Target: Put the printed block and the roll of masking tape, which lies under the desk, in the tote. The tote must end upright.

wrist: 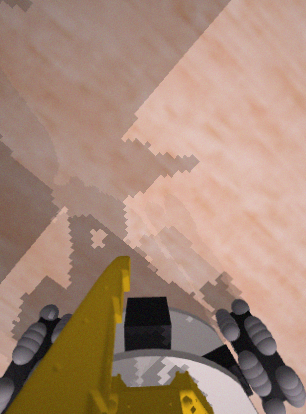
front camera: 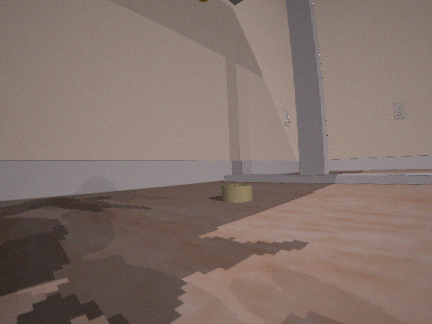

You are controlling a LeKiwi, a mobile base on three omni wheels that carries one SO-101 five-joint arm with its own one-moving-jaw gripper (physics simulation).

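Frame: origin at the arm's base, x ahead, y left, z up, level; centimetres.
Where they show: end effector, tool point: (wrist: 129,268); arm's base, origin of the base link: (wrist: 148,397).
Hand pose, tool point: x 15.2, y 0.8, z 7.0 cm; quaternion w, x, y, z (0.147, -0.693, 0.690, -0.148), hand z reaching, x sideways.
Note:
Each offset is from my tool point to the top centre of the thing. "spot": to the spot under its first point. Level surfaces: height alone.
The roll of masking tape @(dx +26.0, dy -2.8, dz -13.3 cm) (front camera: 237,193), dull yellow, lies flat on the shaded floor in the front view, a little right of the middle and in front of the desk leg's foot. It does not show in the wrist view. My gripper (wrist: 124,272) is open and empty in the wrist view: one notched yellow jaw shows, above my own base, and the other jaw is out of the picture. A small yellow tip shows at the top edge of the front view, high above the roll. The printed block and the tote do not show in either view.
The grey desk leg @(spot: dx +52.7, dy -28.2, dz +11.8 cm) (front camera: 307,95) stands behind and right of the roll, on a long low foot @(spot: dx +39.6, dy -41.2, dz -14.5 cm) (front camera: 380,178). A beige wall (front camera: 125,105) with a pale baseboard (front camera: 100,175) runs behind. Wall outlets are at the right. Shadows cross the wooden floor @(dz -16.0 cm) (front camera: 360,235) (wrist: 240,125).

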